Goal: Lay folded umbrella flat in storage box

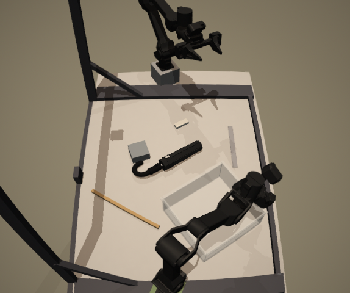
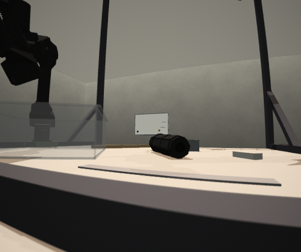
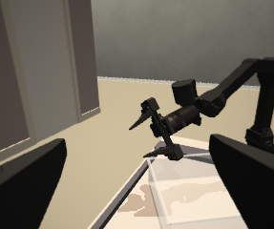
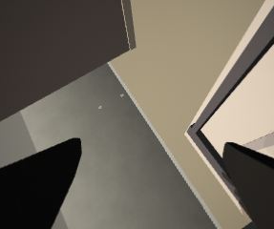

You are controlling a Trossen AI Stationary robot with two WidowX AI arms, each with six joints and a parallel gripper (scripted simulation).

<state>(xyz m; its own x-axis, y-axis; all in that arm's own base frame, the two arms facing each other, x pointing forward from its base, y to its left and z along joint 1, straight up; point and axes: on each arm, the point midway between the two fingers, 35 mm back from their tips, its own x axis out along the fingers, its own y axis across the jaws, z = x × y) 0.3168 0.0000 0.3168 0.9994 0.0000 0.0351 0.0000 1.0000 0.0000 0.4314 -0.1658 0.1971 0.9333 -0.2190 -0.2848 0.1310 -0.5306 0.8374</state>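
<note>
The black umbrella is 310 mm behind my right hand, 210 mm to the left of it and 200 mm below it. Round my right hand: grey strip 270 mm to the left, 220 mm below, 40 mm behind; small white block 390 mm to the left, 250 mm behind, 210 mm below; clear storage box 170 mm below, 150 mm behind, 50 mm to the right.
</note>
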